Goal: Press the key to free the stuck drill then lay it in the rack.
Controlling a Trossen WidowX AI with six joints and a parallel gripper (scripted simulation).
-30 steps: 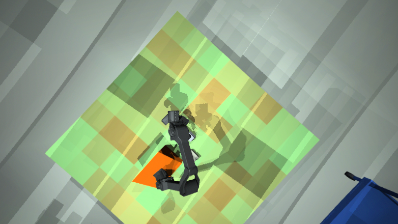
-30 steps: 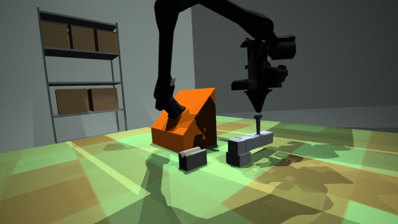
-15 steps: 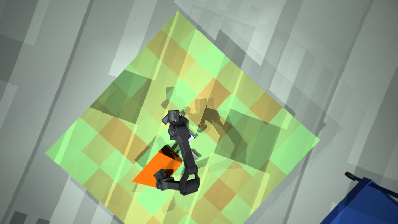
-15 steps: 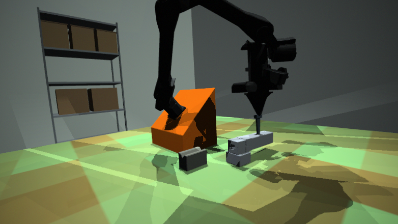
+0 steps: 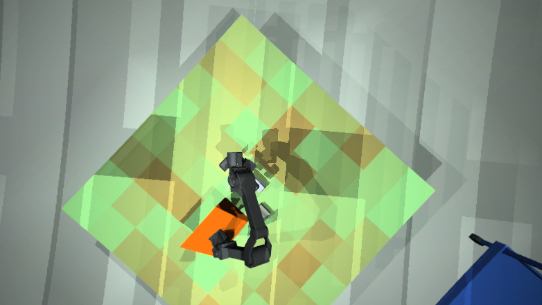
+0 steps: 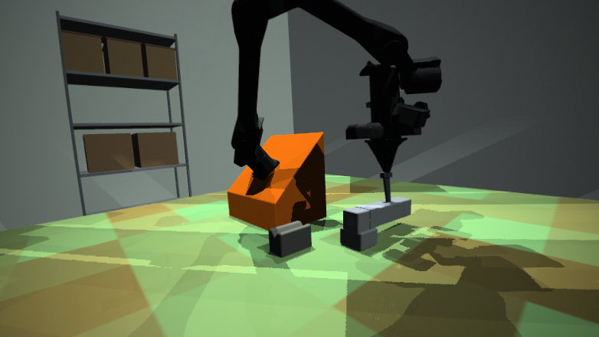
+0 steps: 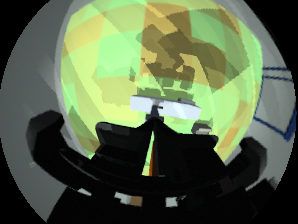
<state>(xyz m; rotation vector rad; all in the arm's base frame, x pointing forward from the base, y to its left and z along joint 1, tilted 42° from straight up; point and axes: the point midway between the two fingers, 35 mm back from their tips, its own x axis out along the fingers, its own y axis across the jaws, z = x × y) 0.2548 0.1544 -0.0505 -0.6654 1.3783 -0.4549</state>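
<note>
The dark key is 3 cm below my gripper tip. From my gripper tip the other things lie so: drill 1 cm ahead, 6 cm to the right, 8 cm below; dark rack 5 cm behind, 21 cm to the right, 10 cm below.
</note>
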